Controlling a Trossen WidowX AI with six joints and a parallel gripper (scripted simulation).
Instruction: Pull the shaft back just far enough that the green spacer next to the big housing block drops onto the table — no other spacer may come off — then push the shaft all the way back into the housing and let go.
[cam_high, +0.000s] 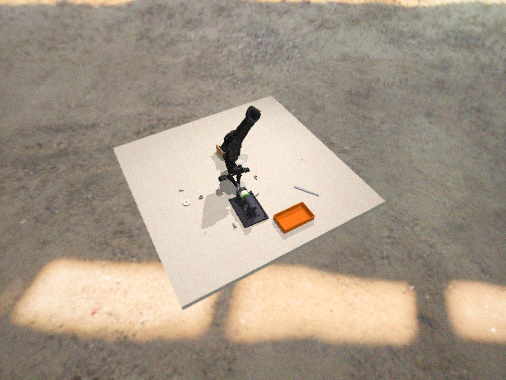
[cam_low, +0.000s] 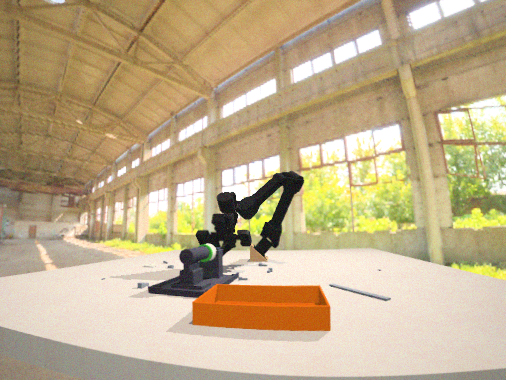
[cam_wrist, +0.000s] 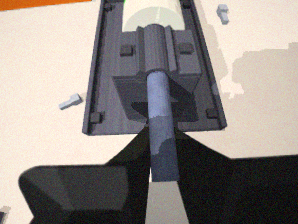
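The grey shaft lies 4 cm ahead of my gripper tip, 1 cm to the right of it and 2 cm above it. Also, from my gripper tip: white spacer: 7 cm ahead, 1 cm to the right, 2 cm above; green spacer: 10 cm ahead, 2 cm to the right, 2 cm above; orange tray: 34 cm ahead, 14 cm to the left, 5 cm below.
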